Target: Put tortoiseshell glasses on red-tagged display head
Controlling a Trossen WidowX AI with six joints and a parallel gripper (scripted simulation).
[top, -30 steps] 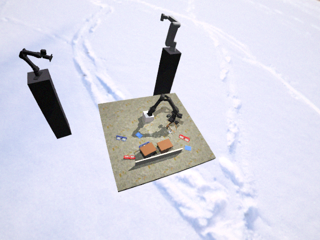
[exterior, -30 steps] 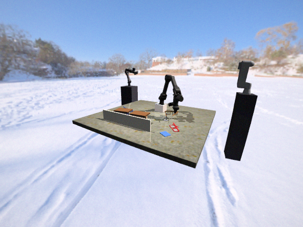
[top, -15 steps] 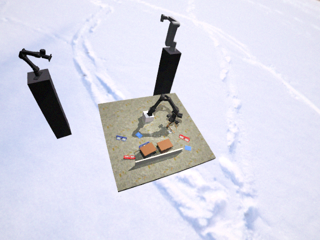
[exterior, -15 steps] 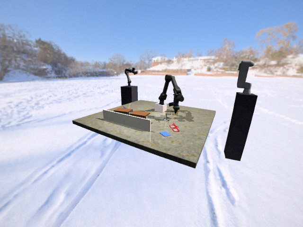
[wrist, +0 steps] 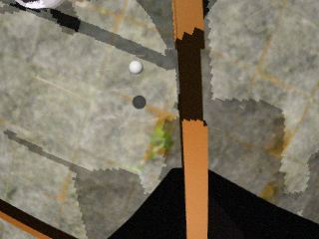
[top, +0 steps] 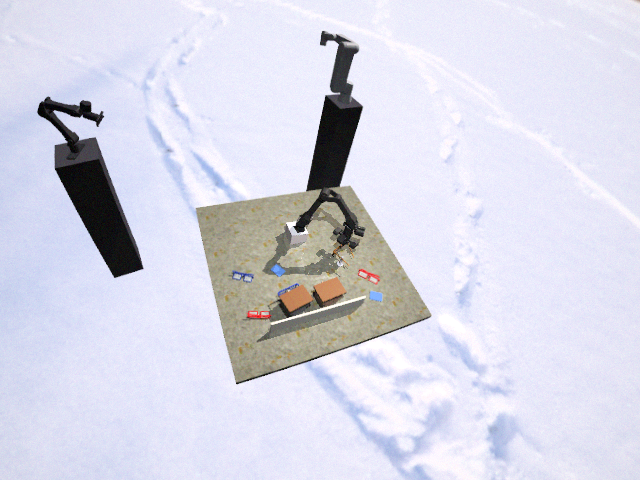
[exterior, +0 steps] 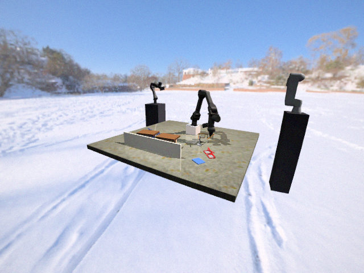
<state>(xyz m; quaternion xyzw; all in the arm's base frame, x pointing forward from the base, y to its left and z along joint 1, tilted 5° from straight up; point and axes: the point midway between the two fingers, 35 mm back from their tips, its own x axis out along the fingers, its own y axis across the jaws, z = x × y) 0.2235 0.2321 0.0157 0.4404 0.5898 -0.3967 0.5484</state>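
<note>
The white post lies 10 cm ahead of my gripper tip, 7 cm to the right of it and 4 cm below it. Round my gripper tip: low white wall 41 cm to the right, 38 cm ahead, 1 cm below.
</note>
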